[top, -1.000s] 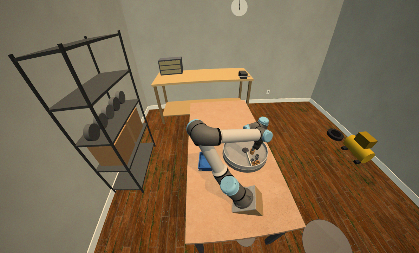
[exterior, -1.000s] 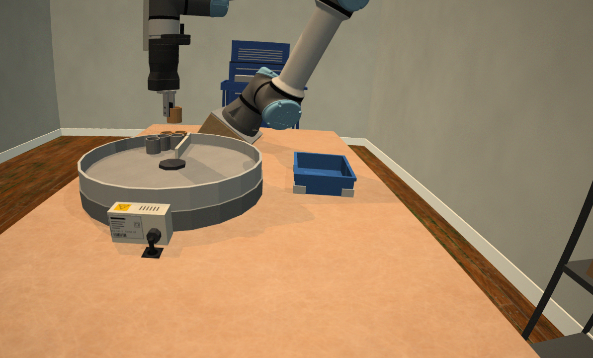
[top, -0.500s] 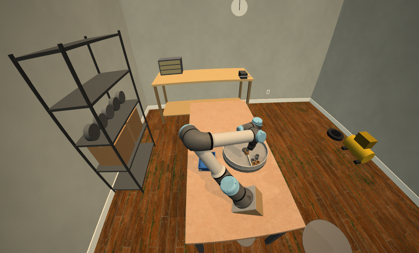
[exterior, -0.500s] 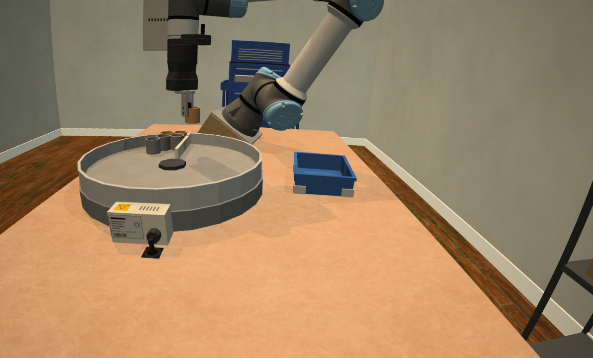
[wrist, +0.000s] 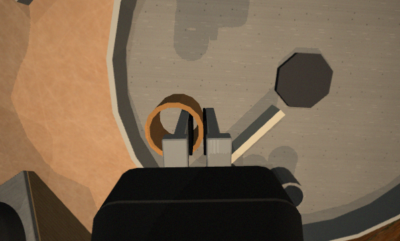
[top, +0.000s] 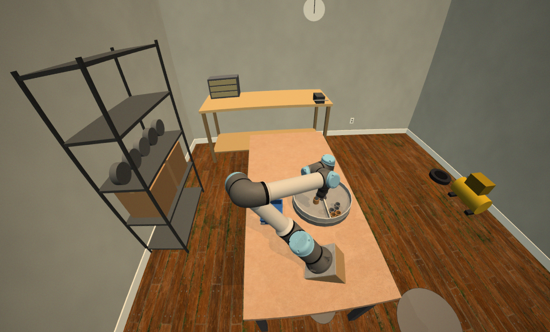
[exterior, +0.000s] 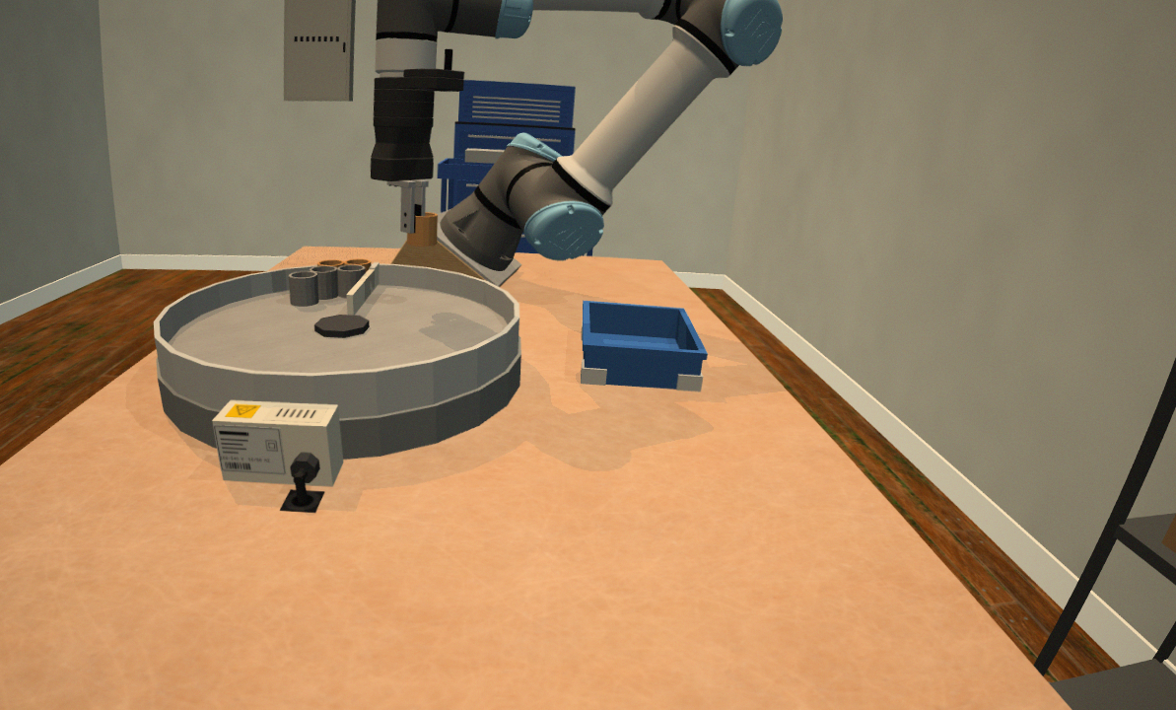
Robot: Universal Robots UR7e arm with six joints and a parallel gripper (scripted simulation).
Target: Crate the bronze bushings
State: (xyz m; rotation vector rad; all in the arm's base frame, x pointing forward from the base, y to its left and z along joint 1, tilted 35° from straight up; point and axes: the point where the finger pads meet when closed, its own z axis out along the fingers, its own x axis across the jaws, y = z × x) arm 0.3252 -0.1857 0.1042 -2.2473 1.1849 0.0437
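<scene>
Now: hand 290 mm to the right of the blue crate, 150 mm above it and 60 mm short of it. From my hand the other things lie so: turning table (120 mm below, 90 mm ahead, 80 mm to the right).
</scene>
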